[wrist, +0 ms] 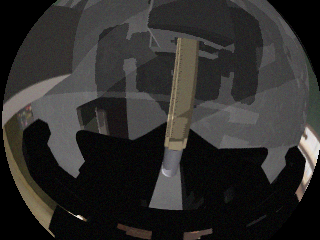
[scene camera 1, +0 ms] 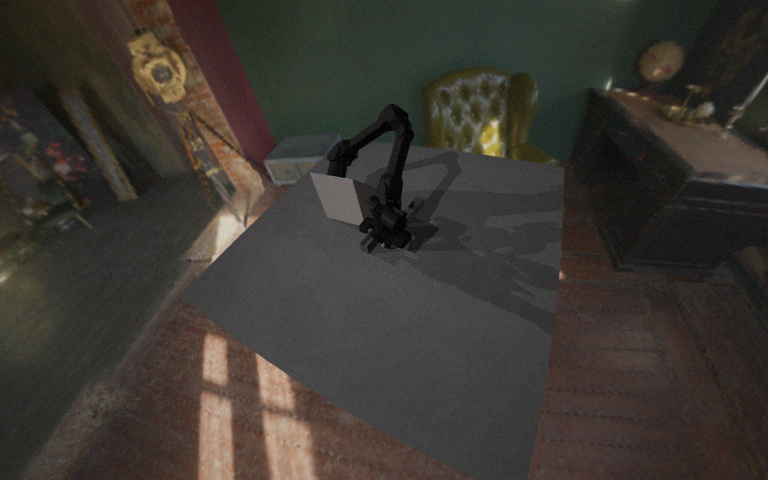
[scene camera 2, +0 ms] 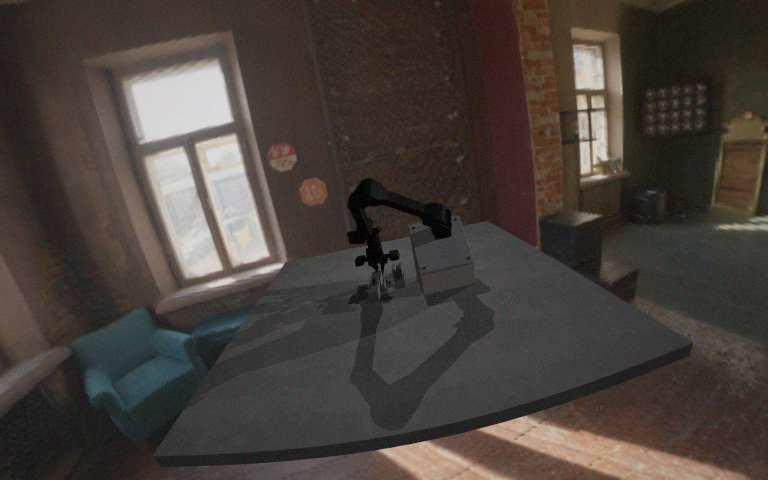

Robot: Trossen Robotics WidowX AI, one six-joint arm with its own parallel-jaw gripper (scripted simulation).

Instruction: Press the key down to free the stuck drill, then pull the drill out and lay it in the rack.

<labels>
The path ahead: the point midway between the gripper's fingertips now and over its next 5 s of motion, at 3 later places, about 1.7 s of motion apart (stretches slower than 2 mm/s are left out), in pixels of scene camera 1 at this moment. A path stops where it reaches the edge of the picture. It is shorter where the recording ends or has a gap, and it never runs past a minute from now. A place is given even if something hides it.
My gripper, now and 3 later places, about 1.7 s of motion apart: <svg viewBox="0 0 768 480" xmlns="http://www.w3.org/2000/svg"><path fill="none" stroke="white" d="M387 247L379 256L378 253L378 249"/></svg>
</labels>
